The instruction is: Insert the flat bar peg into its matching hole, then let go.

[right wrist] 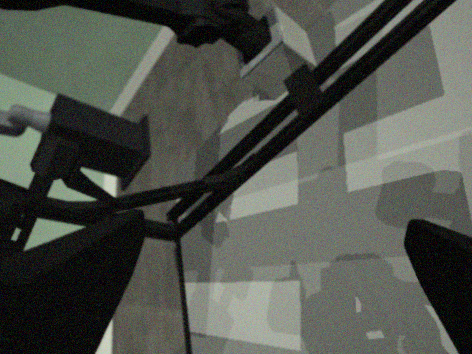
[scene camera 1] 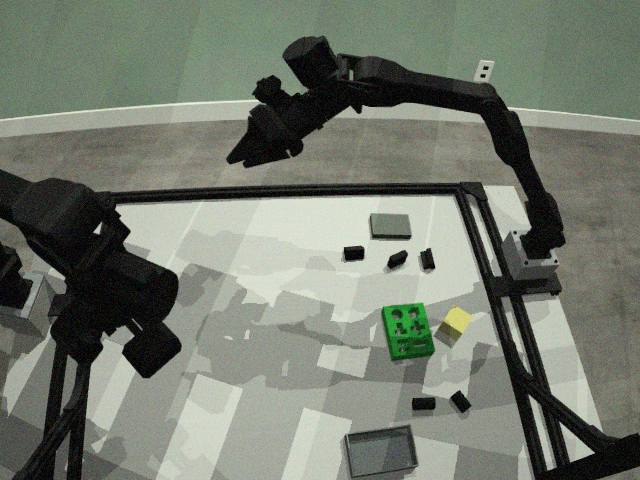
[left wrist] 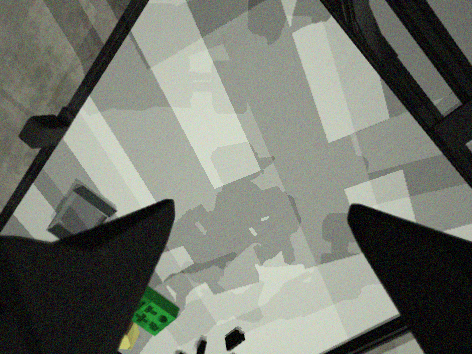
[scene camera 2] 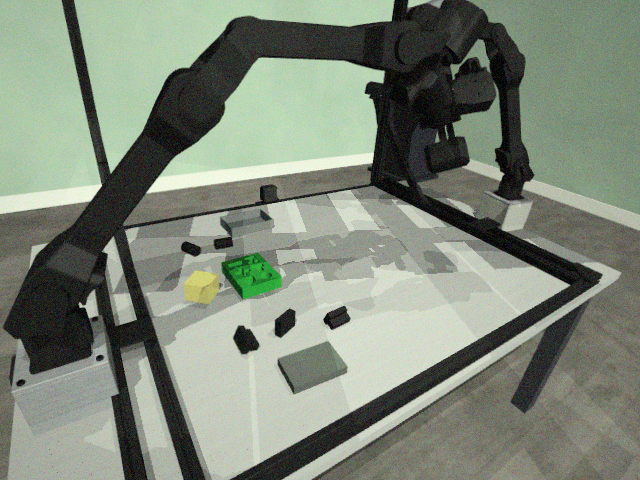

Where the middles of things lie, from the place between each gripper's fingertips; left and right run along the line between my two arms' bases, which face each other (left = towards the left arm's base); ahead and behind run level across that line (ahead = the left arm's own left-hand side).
Labels:
My right hand is 8 cm short of the grey plate (scene camera 2: 312,366), 34 cm to the left of it and 31 cm above it. Also, from my right hand: yellow cube (scene camera 2: 201,287) (19 cm behind, 41 cm to the right, 30 cm below); then green hole board (scene camera 1: 409,337) (19 cm behind, 31 cm to the right, 31 cm below); then grey tray (scene camera 1: 395,445) (42 cm behind, 20 cm to the right, 31 cm below).
Right now the grey tray is 36 cm to the right of my left hand, 25 cm below it and 15 cm behind it. Round my left hand: yellow cube 57 cm to the right, 25 cm below, 8 cm ahead; grey plate 49 cm to the right, 35 cm ahead, 26 cm below; green hole board 46 cm to the right, 25 cm below, 8 cm ahead.

